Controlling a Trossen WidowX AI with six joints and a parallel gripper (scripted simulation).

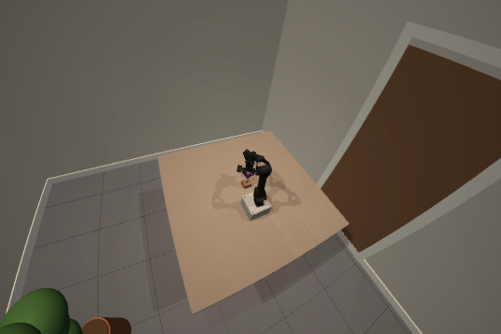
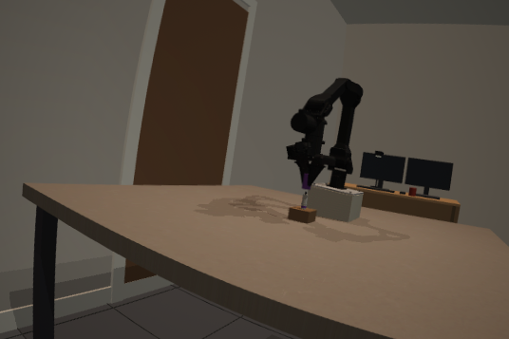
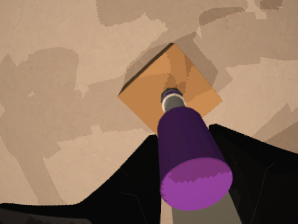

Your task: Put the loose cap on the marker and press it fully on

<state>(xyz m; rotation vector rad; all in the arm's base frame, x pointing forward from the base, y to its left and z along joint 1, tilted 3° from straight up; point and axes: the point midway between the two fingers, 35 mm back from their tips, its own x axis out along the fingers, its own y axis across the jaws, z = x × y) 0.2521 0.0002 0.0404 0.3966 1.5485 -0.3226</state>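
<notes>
Now: the holder block 90 mm below my gripper tip. The rest, counted from my gripper tip: purple cap 10 mm above.
</notes>
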